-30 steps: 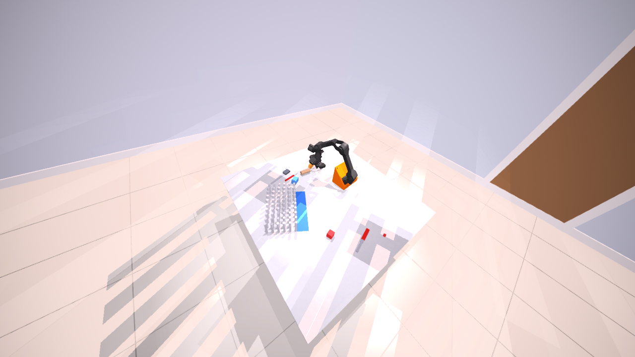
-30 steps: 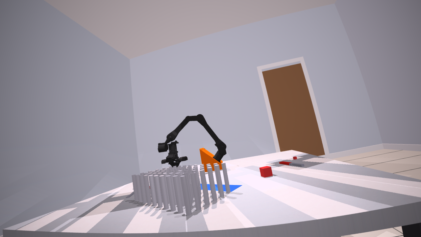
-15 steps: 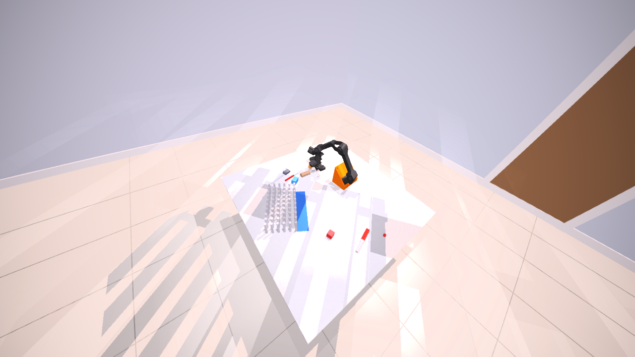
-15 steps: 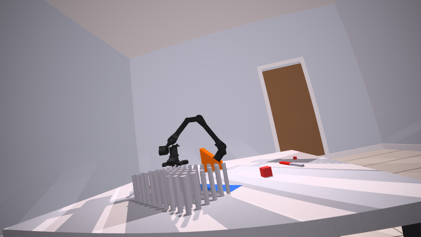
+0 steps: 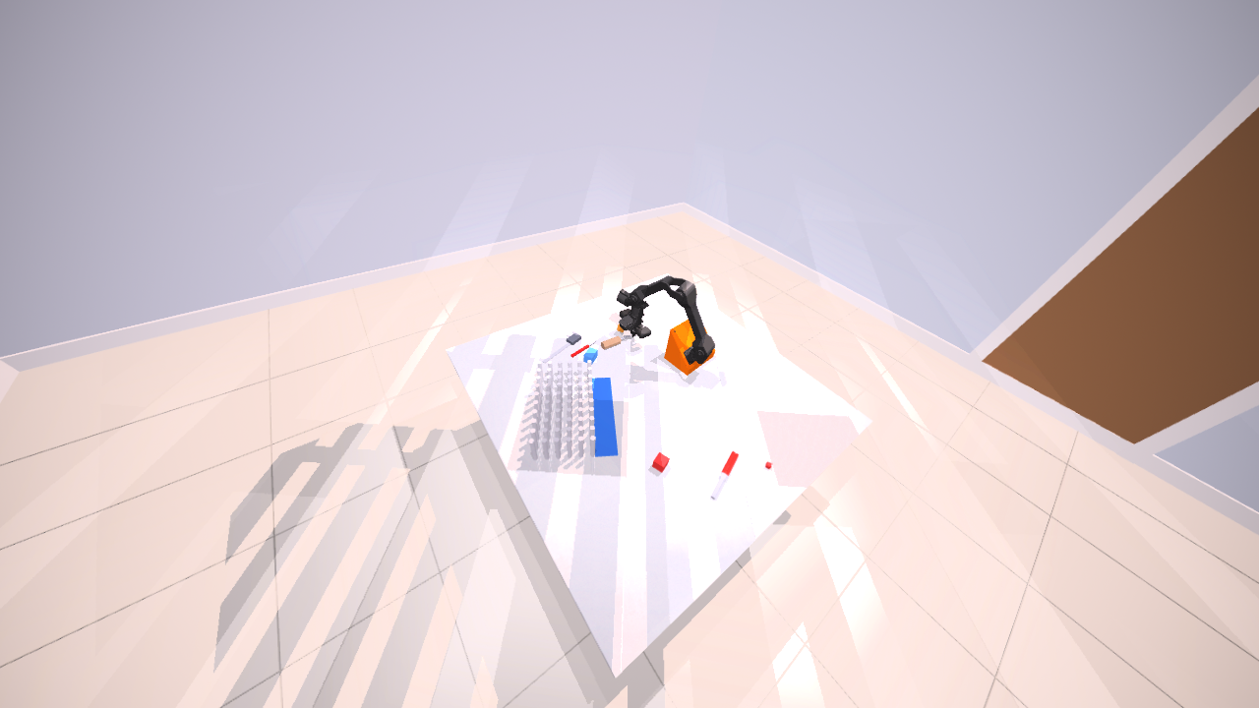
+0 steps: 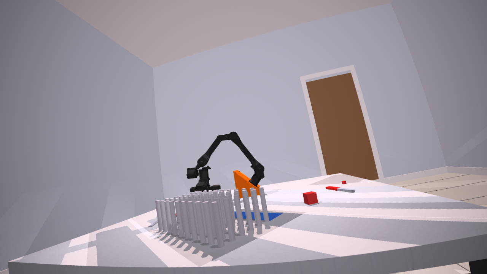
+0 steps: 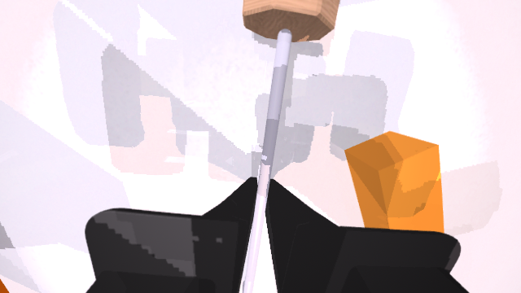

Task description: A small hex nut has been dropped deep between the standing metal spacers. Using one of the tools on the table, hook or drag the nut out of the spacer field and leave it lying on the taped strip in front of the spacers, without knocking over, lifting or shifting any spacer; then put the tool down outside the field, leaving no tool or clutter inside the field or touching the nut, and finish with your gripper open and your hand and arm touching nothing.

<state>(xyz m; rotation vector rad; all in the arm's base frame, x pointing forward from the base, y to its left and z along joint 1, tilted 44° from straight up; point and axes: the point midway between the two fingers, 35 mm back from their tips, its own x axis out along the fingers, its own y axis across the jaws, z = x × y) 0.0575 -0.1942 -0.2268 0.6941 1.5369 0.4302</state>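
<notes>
My gripper tip is 21 cm short of the thin red stick and 8 cm to the left of it. Round my gripper tip: blue block: 25 cm ahead, 1 cm to the right, 1 cm above; blue taped strip: 40 cm ahead, 25 cm to the left, 1 cm below; yellow bar: 11 cm to the right, 8 cm behind, 1 cm above.
</notes>
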